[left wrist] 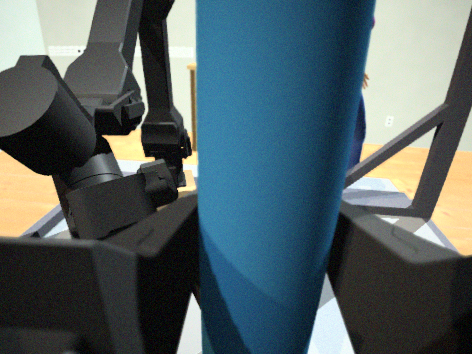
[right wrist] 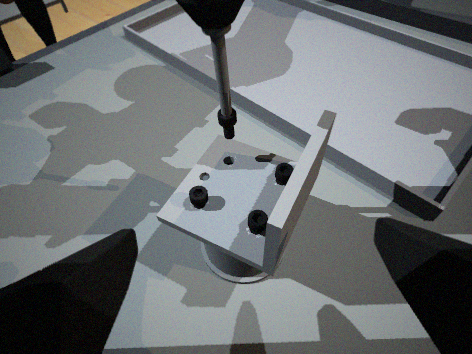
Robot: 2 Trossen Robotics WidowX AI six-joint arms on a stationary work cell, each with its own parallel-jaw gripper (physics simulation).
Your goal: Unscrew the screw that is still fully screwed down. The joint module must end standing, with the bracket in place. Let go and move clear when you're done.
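Frame: origin at the left arm's base, x ahead, y left, z up, level; millimetres.
Seen in the pictures: left gripper, fingertip midpoint: (left wrist: 260, 201); right gripper, fingertip midpoint: (right wrist: 255, 234).
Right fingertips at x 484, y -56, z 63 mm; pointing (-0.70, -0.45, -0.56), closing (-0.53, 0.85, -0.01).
Note:
Offsets run from my right fingertips to a thing's top centre. "pt": to the spot under its first point.
The blue-handled screwdriver @[pt 198 mm up, 65 mm back, 43 mm right] (left wrist: 272, 125) (right wrist: 221, 75) is upright between the fingers of my left gripper (left wrist: 260, 201), which is shut on its handle. In the right wrist view a black screw @[2 mm down, 56 mm back, 46 mm right] (right wrist: 227, 119) hangs at the driver's tip, above an empty hole in the bracket, its shank clear of the plate. The pale L-shaped bracket (right wrist: 232, 187) lies on top of the joint module @[43 mm down, 39 mm back, 29 mm right] (right wrist: 220, 265), which stands upright and is mostly hidden beneath it. Three black screws @[30 mm down, 20 mm back, 45 mm right] (right wrist: 198, 196) @[30 mm down, 57 mm back, 11 mm right] (right wrist: 284, 173) @[30 mm down, 22 mm back, 10 mm right] (right wrist: 257, 221) sit in the bracket. My right gripper (right wrist: 255, 234) is open, its fingers apart on either side of the view.
A shallow pale tray @[91 mm down, 282 mm back, 87 mm right] (right wrist: 350, 60) with a low rim lies behind the bracket in the right wrist view. The black right arm (left wrist: 112, 200) shows at the left of the left wrist view. A grey frame post (left wrist: 440, 165) with a diagonal brace stands at its right.

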